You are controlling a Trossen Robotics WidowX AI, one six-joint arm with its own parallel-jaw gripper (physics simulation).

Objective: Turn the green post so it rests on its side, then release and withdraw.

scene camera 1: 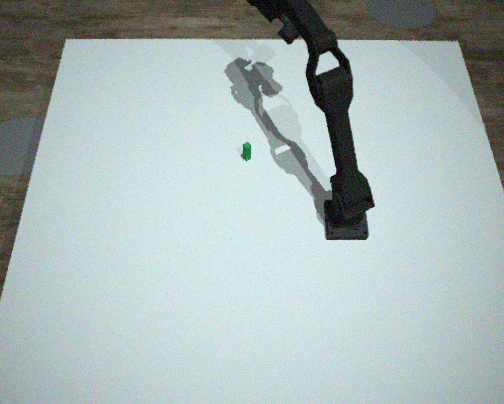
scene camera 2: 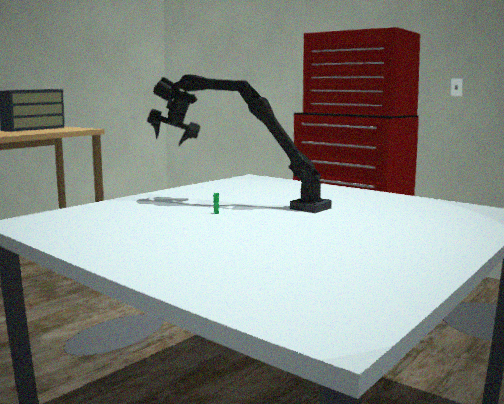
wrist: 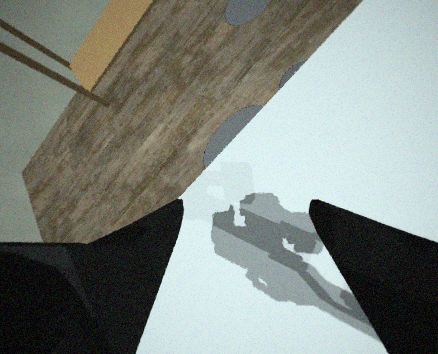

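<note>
A small green post (scene camera 1: 247, 151) (scene camera 2: 216, 203) stands upright on the white table (scene camera 1: 150, 300) (scene camera 2: 280, 280). In scene camera 1 it is left of the arm and its shadow; the post does not show in the wrist view. My gripper (scene camera 2: 169, 141) (wrist: 245, 205) is open, with its two dark fingers wide apart and no object between them. It hangs high above the table, up and to the left of the post in scene camera 2. In scene camera 1 the fingers are outside the frame, past the top edge.
The arm's base (scene camera 1: 346, 231) (scene camera 2: 310, 205) stands on the table, right of the post. The table's far edge shows under the gripper in the wrist view. Beyond the table are a red tool chest (scene camera 2: 350, 145) and a wooden bench (scene camera 2: 80, 132) (wrist: 107, 45) with a drawer box (scene camera 2: 37, 109).
</note>
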